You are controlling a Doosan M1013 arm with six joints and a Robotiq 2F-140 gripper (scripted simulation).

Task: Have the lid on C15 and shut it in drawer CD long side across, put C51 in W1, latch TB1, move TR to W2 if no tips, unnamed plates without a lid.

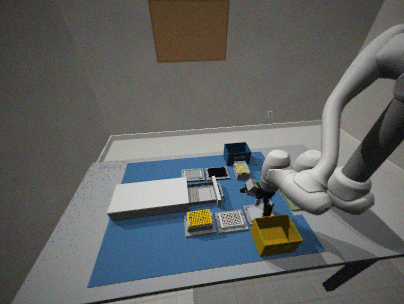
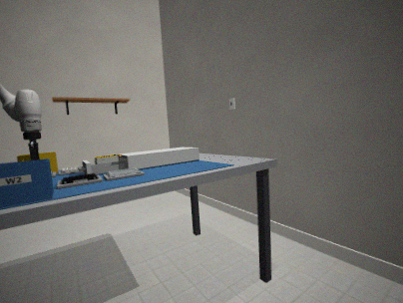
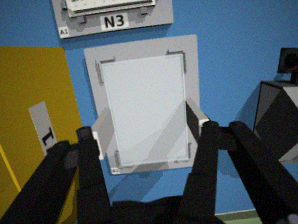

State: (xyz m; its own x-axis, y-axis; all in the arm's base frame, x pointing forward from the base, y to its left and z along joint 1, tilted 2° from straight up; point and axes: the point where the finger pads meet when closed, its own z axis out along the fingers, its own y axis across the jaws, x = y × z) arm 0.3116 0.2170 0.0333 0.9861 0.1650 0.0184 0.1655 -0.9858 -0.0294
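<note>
My gripper is now 170 mm short of the white plate, 50 mm to the right of it and 20 mm above it. Round my hand: plate lid (20 mm below); then yellow waste bin W1 (150 mm to the left, 30 mm behind); then DONE key box (170 mm to the right, 10 mm above).
</note>
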